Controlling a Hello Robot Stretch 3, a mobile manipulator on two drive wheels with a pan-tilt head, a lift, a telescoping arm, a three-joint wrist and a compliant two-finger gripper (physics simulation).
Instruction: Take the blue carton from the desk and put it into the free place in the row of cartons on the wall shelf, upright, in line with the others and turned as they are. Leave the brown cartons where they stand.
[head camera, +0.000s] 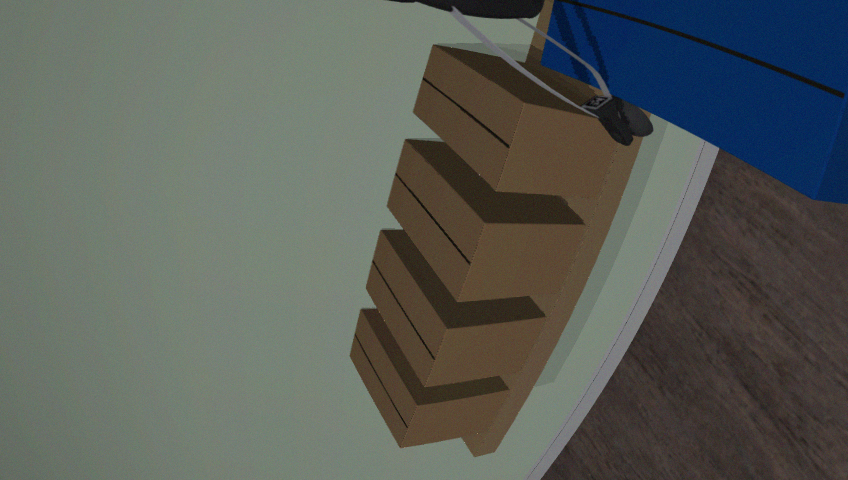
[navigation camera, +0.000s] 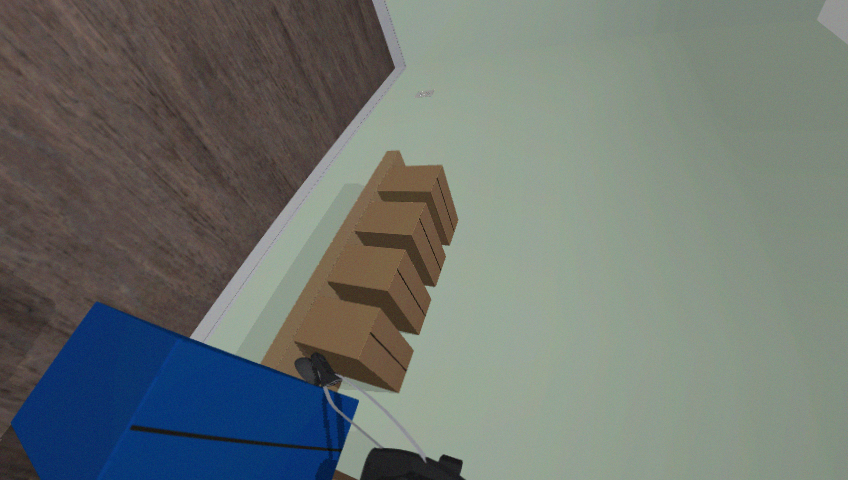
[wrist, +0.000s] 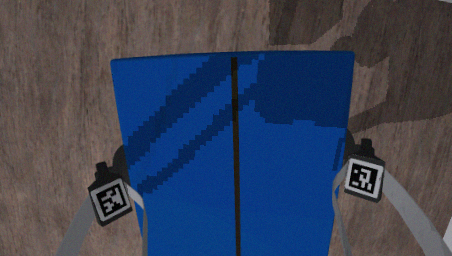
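Places are measured from the robot's base along level axes (x left, y up, z ahead), in centimetres.
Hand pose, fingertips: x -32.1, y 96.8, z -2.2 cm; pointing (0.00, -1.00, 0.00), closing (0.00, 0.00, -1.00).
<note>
Things, the pixels of their top centre, and the offset from my fingertips. "pt": a spot on its surface instead. Level surfaces: height alone.
- blue carton, top centre: (head camera: 665, 28) (navigation camera: 277, 446) dz +0.3, dx +4.9, dy +5.4 cm
- wall shelf, surface spot: (head camera: 604, 214) pt dz +25.4, dx -27.9, dy -28.8 cm
- nearest brown carton, top centre: (head camera: 460, 107) (navigation camera: 390, 354) dz +15.2, dx -39.4, dy -8.4 cm
- skirting board, surface spot: (head camera: 642, 303) pt dz +62.5, dx -58.9, dy -91.4 cm
- Brown wood floor, surface height: dy -96.8 cm
- small wall plate, top centre: (navigation camera: 433, 92) dz +169.1, dx -77.5, dy -51.1 cm
The blue carton (head camera: 714, 89) (navigation camera: 178, 380) (wrist: 190, 210) is between the two fingers of my gripper (wrist: 233, 153), which is shut on its sides, with floor behind it in the wrist view. Its dark centre line runs away from the wrist camera. Several brown cartons stand in a spaced row on the wall shelf (head camera: 604, 214) (navigation camera: 336, 255); the nearest brown carton (head camera: 553, 154) (navigation camera: 339, 324) appears beside the blue one in the head view. The shelf board runs on behind the blue carton, which hides that part. The free place cannot be made out.
The pale green wall (head camera: 208, 237) (navigation camera: 595, 267) stands behind the shelf, with a skirting board (head camera: 642, 303) (navigation camera: 285, 228) along its foot. Brown wood floor (head camera: 743, 333) (navigation camera: 178, 148) (wrist: 55, 100) lies below. A small wall plate (navigation camera: 424, 93) is beyond the shelf's far end.
</note>
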